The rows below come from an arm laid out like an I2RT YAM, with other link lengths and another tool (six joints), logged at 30 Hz.
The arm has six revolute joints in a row. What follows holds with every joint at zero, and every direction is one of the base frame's. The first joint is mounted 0.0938 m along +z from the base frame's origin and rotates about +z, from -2.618 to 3.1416 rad. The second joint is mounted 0.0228 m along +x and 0.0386 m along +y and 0.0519 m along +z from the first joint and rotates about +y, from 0 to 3.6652 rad. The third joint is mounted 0.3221 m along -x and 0.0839 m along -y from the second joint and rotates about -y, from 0 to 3.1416 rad. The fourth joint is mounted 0.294 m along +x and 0.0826 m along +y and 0.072 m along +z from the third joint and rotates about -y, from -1.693 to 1.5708 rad. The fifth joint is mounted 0.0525 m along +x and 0.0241 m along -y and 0.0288 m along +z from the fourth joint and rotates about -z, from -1.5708 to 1.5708 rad. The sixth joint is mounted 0.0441 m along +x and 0.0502 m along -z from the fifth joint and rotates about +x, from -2.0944 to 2.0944 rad. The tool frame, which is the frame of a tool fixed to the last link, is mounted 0.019 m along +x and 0.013 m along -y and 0.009 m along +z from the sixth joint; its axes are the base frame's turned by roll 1.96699, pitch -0.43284 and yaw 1.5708 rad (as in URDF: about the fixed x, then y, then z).
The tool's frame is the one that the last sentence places.
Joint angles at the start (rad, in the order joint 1, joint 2, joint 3, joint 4, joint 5, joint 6):
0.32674 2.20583 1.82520 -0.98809 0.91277 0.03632
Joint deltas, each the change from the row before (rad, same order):
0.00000 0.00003 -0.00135 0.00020 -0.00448 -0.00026
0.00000 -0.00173 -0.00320 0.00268 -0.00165 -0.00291
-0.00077 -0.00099 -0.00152 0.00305 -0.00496 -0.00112
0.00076 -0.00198 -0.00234 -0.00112 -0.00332 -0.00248
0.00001 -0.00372 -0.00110 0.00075 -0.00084 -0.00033
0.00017 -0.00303 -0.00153 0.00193 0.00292 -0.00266
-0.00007 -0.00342 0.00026 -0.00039 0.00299 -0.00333
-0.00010 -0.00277 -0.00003 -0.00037 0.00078 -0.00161
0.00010 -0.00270 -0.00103 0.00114 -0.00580 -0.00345
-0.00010 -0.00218 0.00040 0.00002 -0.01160 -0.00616
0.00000 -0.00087 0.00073 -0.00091 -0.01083 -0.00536
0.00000 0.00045 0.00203 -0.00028 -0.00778 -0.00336
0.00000 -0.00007 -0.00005 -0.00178 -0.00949 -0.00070
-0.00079 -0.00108 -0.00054 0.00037 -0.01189 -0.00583
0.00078 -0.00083 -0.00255 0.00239 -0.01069 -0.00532
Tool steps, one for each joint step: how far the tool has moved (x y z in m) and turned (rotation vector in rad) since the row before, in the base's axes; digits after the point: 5 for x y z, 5 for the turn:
-0.00013 0.00009 -0.00068 0.00368 0.00271 0.00105
-0.00035 -0.00005 -0.00021 0.00084 0.00143 0.00209
0.00005 -0.00025 -0.00025 0.00499 -0.00004 0.00091
-0.00068 0.00030 0.00007 0.00169 0.00418 0.00294
-0.00054 -0.00015 0.00145 0.00174 -0.00270 0.00038
-0.00042 -0.00012 0.00119 -0.00260 -0.00230 0.00119
-0.00041 -0.00025 0.00192 -0.00296 -0.00172 0.00132
-0.00037 -0.00019 0.00139 -0.00057 -0.00136 0.00071
-0.00035 0.00013 0.00068 0.00496 0.00157 0.00344
-0.00013 0.00030 0.00052 0.00922 0.00544 0.00620
-0.00002 0.00037 0.00002 0.00819 0.00641 0.00570
0.00033 0.00038 -0.00004 0.00633 0.00349 0.00382
-0.00013 0.00027 -0.00052 0.00794 0.00511 0.00253
0.00001 0.00001 -0.00030 0.00907 0.00674 0.00557
-0.00024 0.00074 -0.00096 0.00808 0.00621 0.00660

